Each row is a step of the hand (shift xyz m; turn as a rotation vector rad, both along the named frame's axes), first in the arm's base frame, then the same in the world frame.
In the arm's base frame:
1: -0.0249 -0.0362 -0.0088 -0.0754 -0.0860 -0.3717
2: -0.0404 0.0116 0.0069 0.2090 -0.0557 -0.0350
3: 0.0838 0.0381 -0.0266 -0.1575 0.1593 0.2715
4: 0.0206 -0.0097 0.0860 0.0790 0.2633 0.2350
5: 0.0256 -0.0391 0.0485 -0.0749 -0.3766 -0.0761
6: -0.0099 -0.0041 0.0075 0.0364 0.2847 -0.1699
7: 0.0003 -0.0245 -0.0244 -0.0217 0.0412 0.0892
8: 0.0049 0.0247 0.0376 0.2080 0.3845 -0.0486
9: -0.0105 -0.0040 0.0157 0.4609 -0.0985 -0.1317
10: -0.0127 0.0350 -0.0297 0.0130 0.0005 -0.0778
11: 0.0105 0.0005 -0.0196 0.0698 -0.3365 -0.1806
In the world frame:
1: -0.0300 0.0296 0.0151 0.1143 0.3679 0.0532
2: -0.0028 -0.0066 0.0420 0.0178 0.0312 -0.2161
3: 0.0632 -0.0085 -0.0715 -0.0500 -0.2913 0.1911
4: -0.0499 -0.0701 -0.0227 0.1047 -0.3460 -0.0119
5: -0.0526 -0.0238 -0.0347 -0.2818 0.2709 -0.0210
6: -0.0095 -0.0029 0.0085 0.3314 -0.0106 0.0365
7: -0.0068 0.0333 -0.0063 -0.0191 -0.0938 0.0309
8: 0.0009 -0.0452 0.0013 0.3837 -0.1874 -0.1054
9: -0.0140 -0.0098 0.0091 0.0885 0.1021 -0.4703
10: 0.0418 0.0084 0.0212 0.0451 0.0636 -0.0121
11: 0.0132 0.0149 -0.0100 -0.1621 0.3190 -0.1507

